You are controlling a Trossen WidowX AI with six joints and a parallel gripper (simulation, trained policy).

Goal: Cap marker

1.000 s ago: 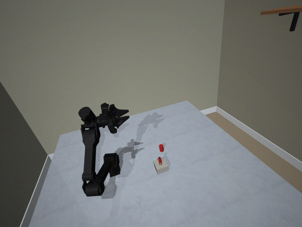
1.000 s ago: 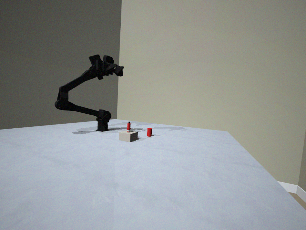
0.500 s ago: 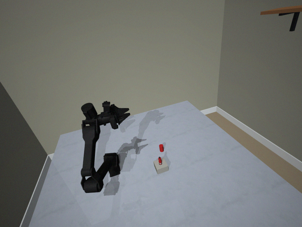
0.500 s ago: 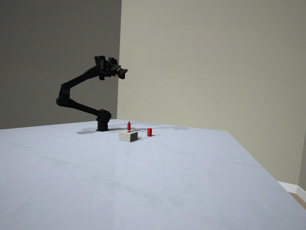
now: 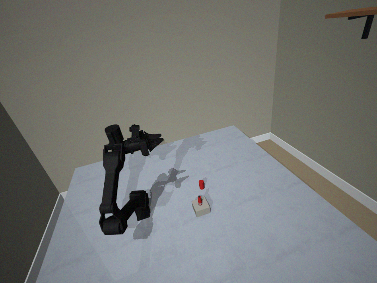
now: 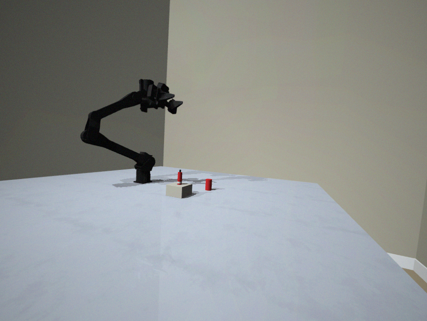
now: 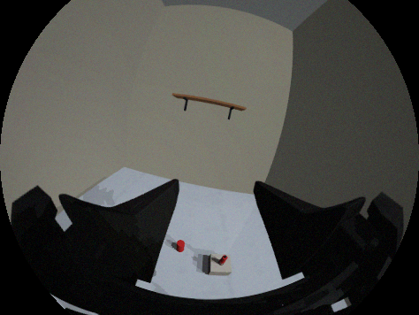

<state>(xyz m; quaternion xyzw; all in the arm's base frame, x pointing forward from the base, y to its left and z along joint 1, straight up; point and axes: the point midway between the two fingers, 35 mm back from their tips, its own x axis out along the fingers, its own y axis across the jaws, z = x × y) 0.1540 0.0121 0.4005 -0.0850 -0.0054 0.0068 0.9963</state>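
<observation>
The red cap is 150 mm ahead of my gripper tip, 40 mm to the left of it and 380 mm below it. Also, from my gripper tip: red marker 100 mm ahead, 110 mm to the right, 330 mm below; then beige holder block 100 mm ahead, 110 mm to the right, 380 mm below.
</observation>
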